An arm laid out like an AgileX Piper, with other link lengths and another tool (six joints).
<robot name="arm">
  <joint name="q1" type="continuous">
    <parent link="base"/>
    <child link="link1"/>
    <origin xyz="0 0 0.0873"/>
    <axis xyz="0 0 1"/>
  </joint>
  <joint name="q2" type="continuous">
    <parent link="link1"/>
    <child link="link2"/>
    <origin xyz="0 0 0" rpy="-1.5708 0 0"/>
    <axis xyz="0 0 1"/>
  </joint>
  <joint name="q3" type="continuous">
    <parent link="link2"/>
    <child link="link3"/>
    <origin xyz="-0.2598 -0.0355 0"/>
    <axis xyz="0 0 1"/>
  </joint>
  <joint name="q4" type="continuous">
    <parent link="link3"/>
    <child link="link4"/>
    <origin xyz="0.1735 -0.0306 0" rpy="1.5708 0 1.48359"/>
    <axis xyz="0 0 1"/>
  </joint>
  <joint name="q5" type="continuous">
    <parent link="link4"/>
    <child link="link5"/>
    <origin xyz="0 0 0" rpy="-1.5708 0 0"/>
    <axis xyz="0 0 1"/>
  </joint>
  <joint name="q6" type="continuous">
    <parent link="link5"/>
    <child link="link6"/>
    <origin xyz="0 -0.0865 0" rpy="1.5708 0 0"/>
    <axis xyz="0 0 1"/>
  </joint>
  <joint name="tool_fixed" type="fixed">
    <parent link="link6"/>
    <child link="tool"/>
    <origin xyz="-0.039 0.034 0.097" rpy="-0.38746 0 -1.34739"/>
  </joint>
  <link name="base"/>
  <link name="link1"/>
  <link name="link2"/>
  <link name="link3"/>
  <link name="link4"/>
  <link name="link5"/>
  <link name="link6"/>
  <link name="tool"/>
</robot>
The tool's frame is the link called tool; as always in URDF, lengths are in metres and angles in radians. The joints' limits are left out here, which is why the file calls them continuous.
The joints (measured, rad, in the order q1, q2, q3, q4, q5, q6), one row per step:
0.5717, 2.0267, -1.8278, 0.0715, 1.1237, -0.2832
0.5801, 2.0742, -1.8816, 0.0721, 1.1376, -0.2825
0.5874, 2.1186, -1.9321, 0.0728, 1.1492, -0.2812
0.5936, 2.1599, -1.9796, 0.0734, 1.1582, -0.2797
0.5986, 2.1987, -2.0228, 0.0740, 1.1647, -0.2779
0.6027, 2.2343, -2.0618, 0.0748, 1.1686, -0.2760
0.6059, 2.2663, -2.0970, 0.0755, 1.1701, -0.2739
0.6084, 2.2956, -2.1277, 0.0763, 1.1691, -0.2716
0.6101, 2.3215, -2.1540, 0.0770, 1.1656, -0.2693
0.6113, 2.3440, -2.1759, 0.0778, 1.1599, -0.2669
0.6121, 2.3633, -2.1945, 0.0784, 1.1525, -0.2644
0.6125, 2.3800, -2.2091, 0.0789, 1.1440, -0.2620
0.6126, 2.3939, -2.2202, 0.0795, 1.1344, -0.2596
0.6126, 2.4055, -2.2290, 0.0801, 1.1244, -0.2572
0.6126, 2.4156, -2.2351, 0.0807, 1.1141, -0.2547
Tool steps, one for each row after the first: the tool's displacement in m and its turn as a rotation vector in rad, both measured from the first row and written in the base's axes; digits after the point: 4 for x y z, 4 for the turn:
0.0051, 0.0077, -0.0067, -0.0034, 0.0069, 0.0087
0.0100, 0.0148, -0.0132, -0.0054, 0.0122, 0.0155
0.0147, 0.0213, -0.0193, -0.0061, 0.0152, 0.0209
0.0191, 0.0270, -0.0255, -0.0063, 0.0177, 0.0246
0.0233, 0.0322, -0.0315, -0.0055, 0.0190, 0.0271
0.0273, 0.0368, -0.0368, -0.0035, 0.0184, 0.0284
0.0311, 0.0409, -0.0420, -0.0010, 0.0174, 0.0286
0.0348, 0.0444, -0.0468, 0.0022, 0.0151, 0.0279
0.0382, 0.0475, -0.0510, 0.0063, 0.0119, 0.0263
0.0414, 0.0502, -0.0545, 0.0111, 0.0073, 0.0242
0.0444, 0.0525, -0.0578, 0.0156, 0.0029, 0.0217
0.0471, 0.0544, -0.0606, 0.0205, -0.0018, 0.0187
0.0496, 0.0560, -0.0628, 0.0256, -0.0068, 0.0157
0.0518, 0.0575, -0.0651, 0.0302, -0.0111, 0.0125

